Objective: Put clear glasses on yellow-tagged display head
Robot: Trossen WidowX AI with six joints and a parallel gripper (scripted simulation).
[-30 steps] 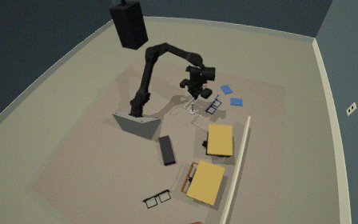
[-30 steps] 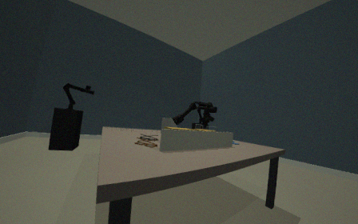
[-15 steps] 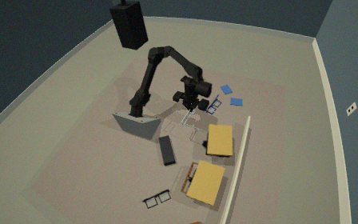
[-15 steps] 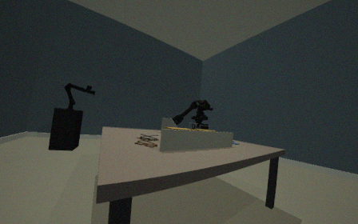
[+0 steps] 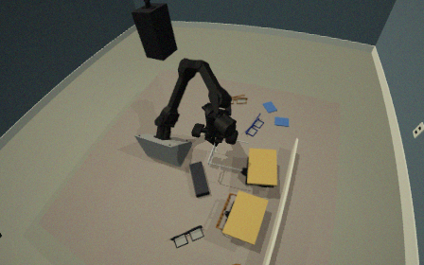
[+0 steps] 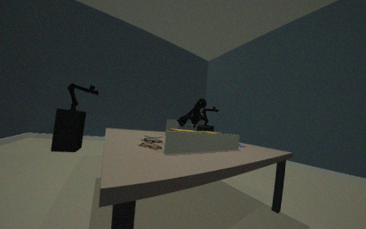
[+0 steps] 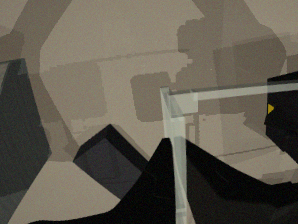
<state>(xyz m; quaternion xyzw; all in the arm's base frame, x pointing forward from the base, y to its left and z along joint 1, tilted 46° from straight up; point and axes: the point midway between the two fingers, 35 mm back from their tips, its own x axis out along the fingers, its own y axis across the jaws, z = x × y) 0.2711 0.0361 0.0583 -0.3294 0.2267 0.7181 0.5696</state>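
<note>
My gripper tip is 14 cm to the left of the black case, 11 cm above it and 2 cm past it. From my gripper tip the other things lie so: white post (17 cm to the left, 10 cm below, 2 cm behind); then long pale board (35 cm ahead, 9 cm to the right, 7 cm below).
</note>
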